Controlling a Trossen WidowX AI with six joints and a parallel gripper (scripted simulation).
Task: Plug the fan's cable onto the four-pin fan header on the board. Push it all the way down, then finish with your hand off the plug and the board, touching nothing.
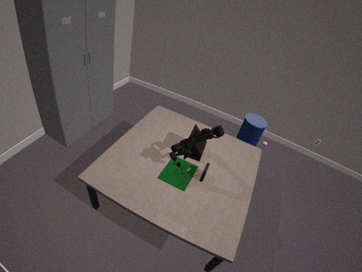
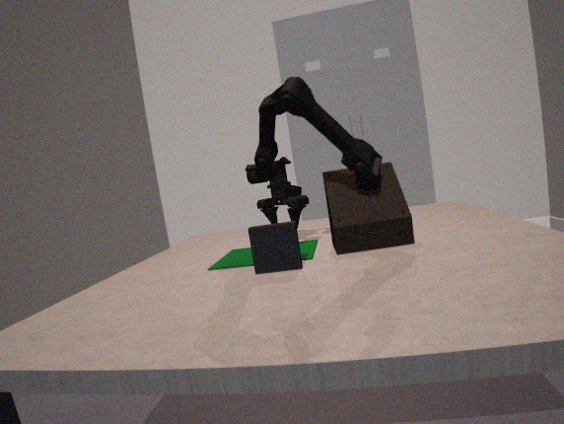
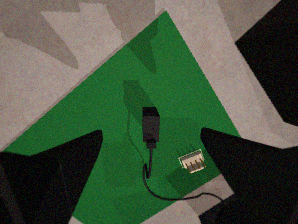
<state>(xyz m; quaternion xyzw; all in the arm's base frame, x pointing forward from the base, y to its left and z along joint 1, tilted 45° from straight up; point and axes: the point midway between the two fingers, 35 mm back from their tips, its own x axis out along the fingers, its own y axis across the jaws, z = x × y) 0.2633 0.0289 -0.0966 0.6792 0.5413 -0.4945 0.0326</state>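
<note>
The dark fan plug lies 1 cm to the left of my gripper tip and 4 cm below it. The rest, counted from my gripper tip: dark fan: 23 cm to the left, 1 cm below; then green board: 7 cm ahead, 4 cm to the left, 8 cm below; then pale four-pin header: 10 cm to the left, 7 cm below.
</note>
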